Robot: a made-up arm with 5 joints.
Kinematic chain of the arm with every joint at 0, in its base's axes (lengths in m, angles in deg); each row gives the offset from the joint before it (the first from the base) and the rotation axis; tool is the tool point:
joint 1: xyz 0 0 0.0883 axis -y
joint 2: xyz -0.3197 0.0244 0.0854 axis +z
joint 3: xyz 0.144 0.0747 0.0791 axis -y
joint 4: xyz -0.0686 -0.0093 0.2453 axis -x
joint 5: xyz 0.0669 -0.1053 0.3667 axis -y
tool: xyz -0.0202 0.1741 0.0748
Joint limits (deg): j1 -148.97..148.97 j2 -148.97..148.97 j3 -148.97..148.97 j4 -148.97..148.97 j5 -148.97..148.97
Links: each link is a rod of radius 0.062 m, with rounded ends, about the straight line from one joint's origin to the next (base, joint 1, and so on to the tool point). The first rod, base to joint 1, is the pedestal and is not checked.
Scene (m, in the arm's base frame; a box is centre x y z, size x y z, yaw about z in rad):
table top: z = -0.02
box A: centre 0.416 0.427 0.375 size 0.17 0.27 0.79 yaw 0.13
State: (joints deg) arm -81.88 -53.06 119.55 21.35 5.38
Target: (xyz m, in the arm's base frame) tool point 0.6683 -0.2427 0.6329
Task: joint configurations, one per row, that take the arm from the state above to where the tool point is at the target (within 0.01 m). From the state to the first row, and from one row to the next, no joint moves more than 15 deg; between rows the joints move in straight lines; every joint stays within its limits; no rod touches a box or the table.
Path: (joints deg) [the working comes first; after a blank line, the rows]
Joints at the target: -63.09 -89.41 -11.14 -0.05 -9.78
Straight joint move there: touches box A.

1: -80.29 -51.64 104.99 6.54 2.13
2: -78.70 -50.22 90.43 -8.27 -1.12
3: -77.11 -48.80 75.88 -23.07 -4.37
4: -75.52 -47.38 61.32 -37.88 -7.62
5: -73.94 -45.97 46.76 -52.69 -10.86
6: -72.35 -44.55 32.20 -67.50 -14.11
7: -73.14 -46.11 31.38 -54.84 -19.48
8: -73.93 -47.67 30.57 -42.18 -24.84
9: -74.72 -49.23 29.75 -29.53 -30.21
10: -75.51 -50.79 28.93 -16.87 -35.57
11: -71.37 -63.67 15.57 -11.26 -26.98
12: -67.23 -76.54 2.21 -5.65 -18.38
13: -63.09 -89.41 -11.14 -0.05 -9.78

